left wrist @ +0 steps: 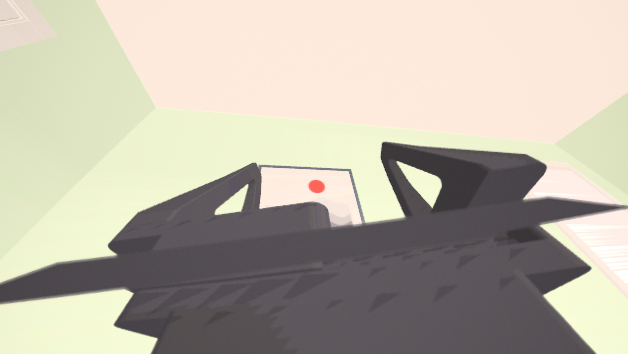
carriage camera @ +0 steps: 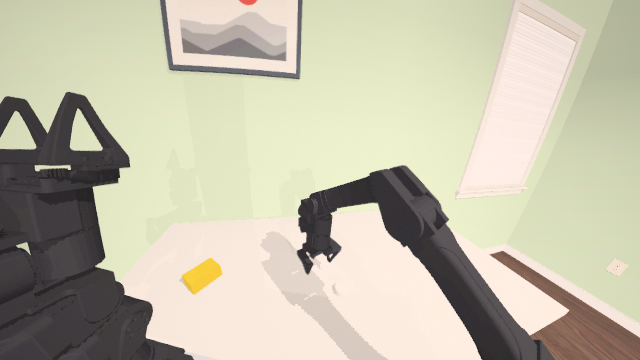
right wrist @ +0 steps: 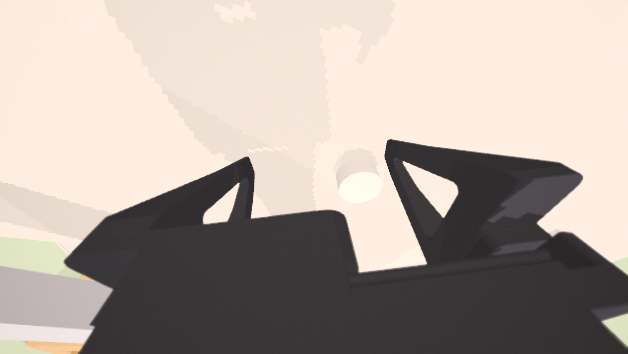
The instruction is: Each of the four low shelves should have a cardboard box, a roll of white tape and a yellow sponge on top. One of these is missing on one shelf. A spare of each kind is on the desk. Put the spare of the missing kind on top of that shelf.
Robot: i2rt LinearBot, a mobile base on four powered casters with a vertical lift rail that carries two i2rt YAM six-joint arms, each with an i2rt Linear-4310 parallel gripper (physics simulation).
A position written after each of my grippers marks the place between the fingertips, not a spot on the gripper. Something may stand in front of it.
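Note:
I can see my left gripper (carriage camera: 44, 95), and the left wrist view gives me that same left gripper (left wrist: 318, 159). My right gripper (carriage camera: 318, 267) is visible to me, and I see the right gripper (right wrist: 318, 156) in its own wrist view too. There is a yellow sponge (carriage camera: 196, 279). A framed picture (carriage camera: 261, 45) is in sight as well, and the left wrist view also has the picture (left wrist: 335, 188). I see a white desk (carriage camera: 264, 297) too.

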